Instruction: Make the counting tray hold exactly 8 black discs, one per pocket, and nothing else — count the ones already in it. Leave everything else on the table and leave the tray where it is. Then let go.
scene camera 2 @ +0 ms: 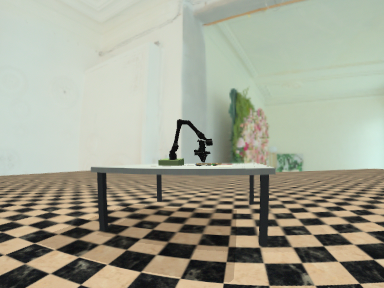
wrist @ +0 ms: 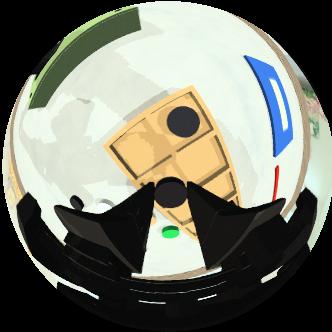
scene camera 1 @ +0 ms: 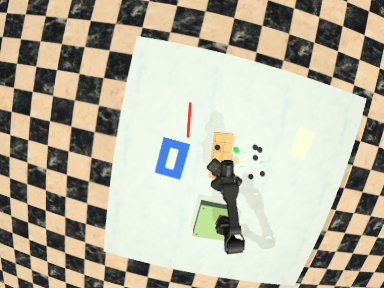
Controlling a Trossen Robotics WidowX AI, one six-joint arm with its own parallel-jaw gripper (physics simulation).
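Observation:
The orange counting tray (scene camera 1: pixel 224 136) (wrist: pixel 140 150) has pockets in two columns. One black disc (wrist: pixel 183 121) sits in a corner pocket at the base end, hidden by the arm in scene view 1. Another black disc (scene camera 1: pixel 217 147) sits in the left column; a dark sliver (wrist: pixel 234 203) of it shows behind a finger in the wrist view. My gripper (scene camera 1: pixel 226 169) (scene camera 2: pixel 202 160) (wrist: pixel 170 185) is shut on a black disc (wrist: pixel 170 192), held above the tray's right side. Several loose black discs (scene camera 1: pixel 255 157) (wrist: pixel 76 202) lie right of the tray. Some pockets are hidden.
A green disc (scene camera 1: pixel 236 150) (wrist: pixel 170 232), an orange disc (scene camera 1: pixel 237 160) and white discs (scene camera 1: pixel 245 153) (wrist: pixel 104 205) lie right of the tray. A blue frame (scene camera 1: pixel 161 162) (wrist: pixel 265 82) and red bar (scene camera 1: pixel 189 120) (wrist: pixel 276 182) lie left. A pale yellow sheet (scene camera 1: pixel 301 143) lies far right.

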